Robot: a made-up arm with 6 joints. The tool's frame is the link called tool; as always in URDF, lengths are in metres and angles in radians. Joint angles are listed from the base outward.
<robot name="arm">
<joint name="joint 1" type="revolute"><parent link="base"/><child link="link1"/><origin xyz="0 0 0.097" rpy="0 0 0"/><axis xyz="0 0 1"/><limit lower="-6.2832" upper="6.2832"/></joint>
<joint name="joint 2" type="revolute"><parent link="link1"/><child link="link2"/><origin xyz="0 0.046 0" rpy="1.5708 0 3.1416"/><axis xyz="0 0 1"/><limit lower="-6.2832" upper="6.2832"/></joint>
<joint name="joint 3" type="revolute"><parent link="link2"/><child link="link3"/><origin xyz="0 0.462 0" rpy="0 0 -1.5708"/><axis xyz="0 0 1"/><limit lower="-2.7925" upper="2.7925"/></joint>
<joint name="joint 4" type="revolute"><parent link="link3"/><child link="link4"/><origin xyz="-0.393 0 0" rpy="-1.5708 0 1.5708"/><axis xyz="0 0 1"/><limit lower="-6.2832" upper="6.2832"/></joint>
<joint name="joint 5" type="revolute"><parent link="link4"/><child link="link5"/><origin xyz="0 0 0" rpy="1.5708 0 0"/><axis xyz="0 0 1"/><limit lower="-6.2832" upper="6.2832"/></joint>
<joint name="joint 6" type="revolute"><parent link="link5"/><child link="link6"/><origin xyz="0 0.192 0" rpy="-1.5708 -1.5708 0"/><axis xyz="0 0 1"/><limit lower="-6.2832" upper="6.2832"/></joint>
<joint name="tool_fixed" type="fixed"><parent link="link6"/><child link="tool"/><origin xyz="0 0 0" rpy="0 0 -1.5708"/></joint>
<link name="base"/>
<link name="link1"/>
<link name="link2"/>
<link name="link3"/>
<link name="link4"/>
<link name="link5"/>
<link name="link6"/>
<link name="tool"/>
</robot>
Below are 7 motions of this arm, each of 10 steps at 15 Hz.
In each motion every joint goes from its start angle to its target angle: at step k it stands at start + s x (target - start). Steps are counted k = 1, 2, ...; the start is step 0. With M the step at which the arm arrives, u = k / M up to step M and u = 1 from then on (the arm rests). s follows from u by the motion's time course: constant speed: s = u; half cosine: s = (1 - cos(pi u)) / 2; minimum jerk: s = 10 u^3 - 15 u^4 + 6 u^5.
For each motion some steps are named. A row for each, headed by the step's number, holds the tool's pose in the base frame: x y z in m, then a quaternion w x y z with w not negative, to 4 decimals.
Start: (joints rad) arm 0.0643 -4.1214 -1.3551 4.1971 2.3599 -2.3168
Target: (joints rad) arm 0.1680 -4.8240 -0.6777 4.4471 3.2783 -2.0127
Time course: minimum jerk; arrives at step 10
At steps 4, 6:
4: 0.5655 0.0190 0.1142 0.4826 0.2166 -0.8304 0.1749
6: 0.5886 0.0983 0.1959 0.4093 0.1766 -0.8934 0.0552

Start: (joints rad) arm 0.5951 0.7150 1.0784 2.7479 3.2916 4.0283
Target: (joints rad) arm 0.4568 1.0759 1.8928 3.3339 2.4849 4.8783
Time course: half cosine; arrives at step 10
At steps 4, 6, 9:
4: 0.4194 0.3149 0.3059 0.5314 -0.1689 -0.3591 0.7485
6: 0.4613 0.3082 0.2245 0.5556 -0.0474 -0.0884 0.8254
9: 0.4926 0.2729 0.1087 0.5234 0.1556 0.1528 0.8237

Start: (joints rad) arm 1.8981 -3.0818 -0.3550 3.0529 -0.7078 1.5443
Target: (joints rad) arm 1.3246 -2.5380 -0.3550 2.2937 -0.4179 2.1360
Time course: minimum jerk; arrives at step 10
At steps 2, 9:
2: -0.0233 -0.0261 -0.9169 0.2046 0.9567 0.1974 0.0619
9: -0.0951 -0.4384 -0.8234 0.2882 0.9532 0.0380 0.0828

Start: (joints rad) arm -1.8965 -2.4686 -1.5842 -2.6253 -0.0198 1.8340
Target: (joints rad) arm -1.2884 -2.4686 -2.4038 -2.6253 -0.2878 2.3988
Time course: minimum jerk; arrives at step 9
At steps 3, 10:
3: 0.0084 -0.2285 -0.5493 0.1820 0.4468 0.7504 -0.4518
10: 0.1506 -0.2575 -0.2191 0.5203 0.3265 0.6625 -0.4288

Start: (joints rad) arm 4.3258 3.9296 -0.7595 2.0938 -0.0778 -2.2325
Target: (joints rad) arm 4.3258 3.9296 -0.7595 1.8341 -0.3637 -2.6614
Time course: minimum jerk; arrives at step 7
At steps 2, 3, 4, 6, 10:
2: 0.1577 0.3189 -0.8119 0.0660 -0.7553 -0.6519 -0.0134
3: 0.1484 0.3268 -0.8100 0.0968 -0.7009 -0.7064 -0.0160
4: 0.1362 0.3346 -0.8067 0.1330 -0.6307 -0.7643 -0.0204
6: 0.1191 0.3421 -0.8010 0.1796 -0.5311 -0.8276 -0.0285
10: 0.1179 0.3425 -0.8005 0.1827 -0.5241 -0.8313 -0.0291

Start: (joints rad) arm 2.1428 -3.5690 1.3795 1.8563 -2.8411 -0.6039
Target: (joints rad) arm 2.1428 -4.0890 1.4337 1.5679 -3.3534 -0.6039
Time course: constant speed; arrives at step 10
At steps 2, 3, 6, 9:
2: -0.0475 0.0568 -0.4286 0.9011 -0.3574 -0.1876 -0.1581
3: -0.0714 0.0768 -0.4242 0.9125 -0.3361 -0.1906 -0.1344
6: -0.1406 0.1310 -0.4017 0.9415 -0.2622 -0.2010 -0.0669
9: -0.2041 0.1753 -0.3675 0.9613 -0.1744 -0.2133 -0.0067

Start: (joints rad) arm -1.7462 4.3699 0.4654 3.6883 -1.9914 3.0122
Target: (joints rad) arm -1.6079 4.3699 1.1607 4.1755 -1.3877 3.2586
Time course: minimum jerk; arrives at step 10
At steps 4, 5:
4: 0.2591 0.6880 0.1941 0.5914 -0.0377 0.4319 -0.6799
5: 0.2551 0.6811 0.2293 0.6386 -0.0555 0.4609 -0.6137

